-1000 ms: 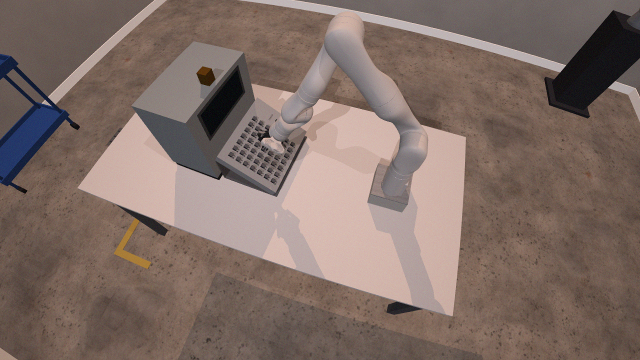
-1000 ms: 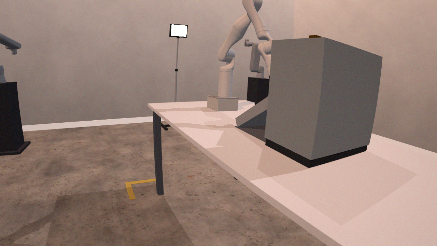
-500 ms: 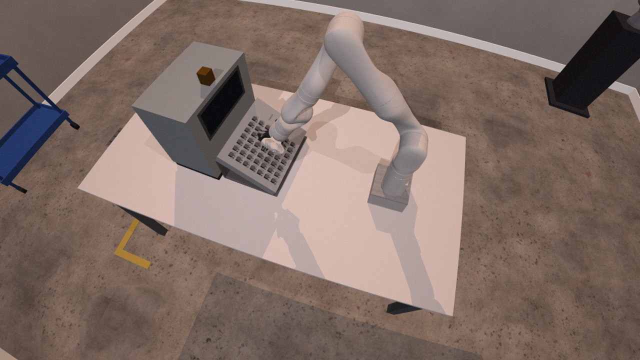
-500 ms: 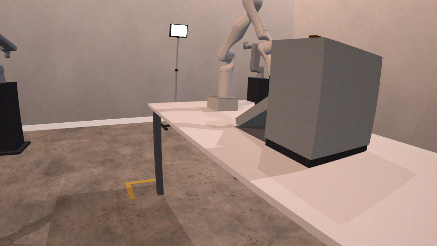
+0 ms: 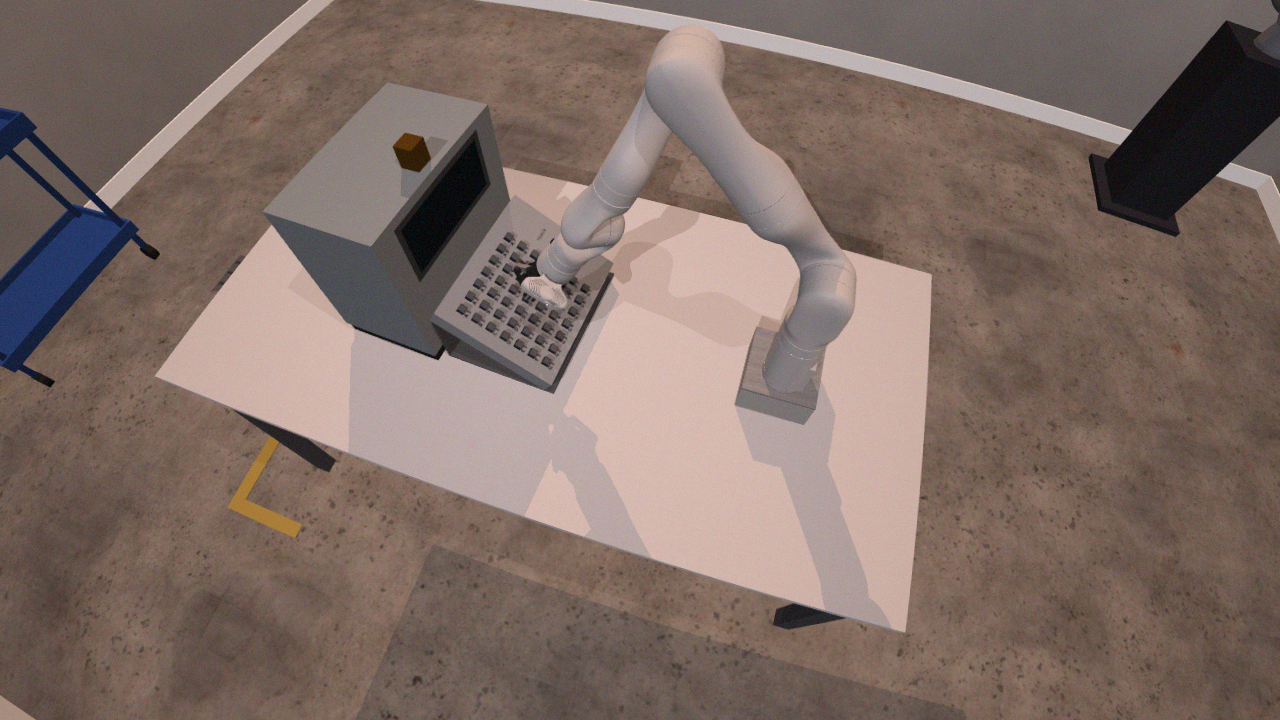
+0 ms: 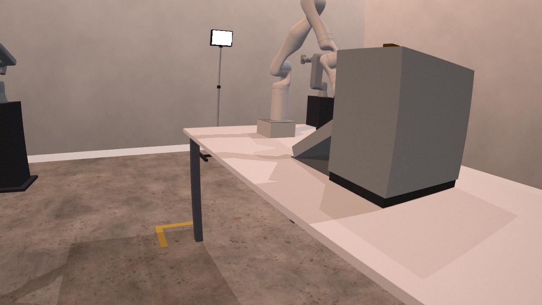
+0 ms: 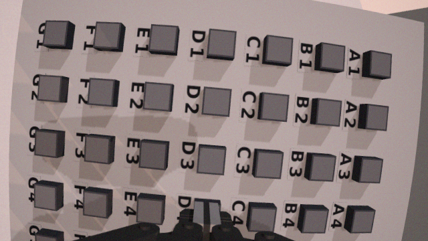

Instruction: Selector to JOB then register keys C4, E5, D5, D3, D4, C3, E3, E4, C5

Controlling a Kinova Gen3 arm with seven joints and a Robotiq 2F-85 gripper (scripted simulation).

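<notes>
Right now my hand is 3 cm to the left of the key D5, 2 cm above it and 1 cm short of it. Also, from my hand: key E5: 4 cm below, 3 cm to the right, 2 cm behind; then key: 4 cm ahead; then key D3: 3 cm to the left, 2 cm below, 1 cm ahead.
</notes>
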